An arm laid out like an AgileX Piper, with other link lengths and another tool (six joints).
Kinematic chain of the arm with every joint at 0, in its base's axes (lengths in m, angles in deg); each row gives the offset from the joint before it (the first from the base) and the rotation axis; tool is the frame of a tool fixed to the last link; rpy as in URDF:
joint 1: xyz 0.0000 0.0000 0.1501 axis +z
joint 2: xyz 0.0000 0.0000 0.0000 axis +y
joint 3: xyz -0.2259 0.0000 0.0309 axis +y
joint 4: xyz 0.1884 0.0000 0.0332 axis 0.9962 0 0.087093
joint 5: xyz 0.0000 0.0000 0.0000 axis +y
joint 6: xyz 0.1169 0.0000 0.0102 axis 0.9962 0 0.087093
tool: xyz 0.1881 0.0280 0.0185 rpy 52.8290 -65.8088 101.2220
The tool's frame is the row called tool.
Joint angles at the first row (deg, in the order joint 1, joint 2, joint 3, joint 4, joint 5, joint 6):
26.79, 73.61, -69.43, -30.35, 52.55, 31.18
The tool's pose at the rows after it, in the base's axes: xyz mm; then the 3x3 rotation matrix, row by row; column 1 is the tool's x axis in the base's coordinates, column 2 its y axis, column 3 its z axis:
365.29, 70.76, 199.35; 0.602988, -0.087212, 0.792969; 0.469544, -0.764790, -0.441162; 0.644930, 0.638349, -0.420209
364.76, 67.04, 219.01; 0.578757, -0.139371, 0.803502; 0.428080, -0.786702, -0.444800; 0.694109, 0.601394, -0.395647
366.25, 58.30, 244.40; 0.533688, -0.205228, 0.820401; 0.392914, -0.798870, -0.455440; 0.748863, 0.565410, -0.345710
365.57, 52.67, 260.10; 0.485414, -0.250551, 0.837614; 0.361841, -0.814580, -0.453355; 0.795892, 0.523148, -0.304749
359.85, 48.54, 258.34; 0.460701, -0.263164, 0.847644; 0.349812, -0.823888, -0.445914; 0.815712, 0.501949, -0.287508
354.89, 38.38, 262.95; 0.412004, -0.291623, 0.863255; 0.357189, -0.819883, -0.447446; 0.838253, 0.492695, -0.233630
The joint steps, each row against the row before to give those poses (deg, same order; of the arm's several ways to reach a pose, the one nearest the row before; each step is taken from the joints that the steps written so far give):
0.01, -1.90, 0.00, -0.79, 0.00, 3.40
-0.01, -2.77, 0.00, -0.78, -0.05, 2.22
-0.42, -3.23, 0.43, -2.11, -1.04, 2.37
-1.17, -3.55, 2.88, -1.25, -3.32, 2.12
-1.45, -3.58, 4.98, -0.20, -3.63, 0.88
-2.37, -4.51, 5.63, -1.76, -4.79, 0.43

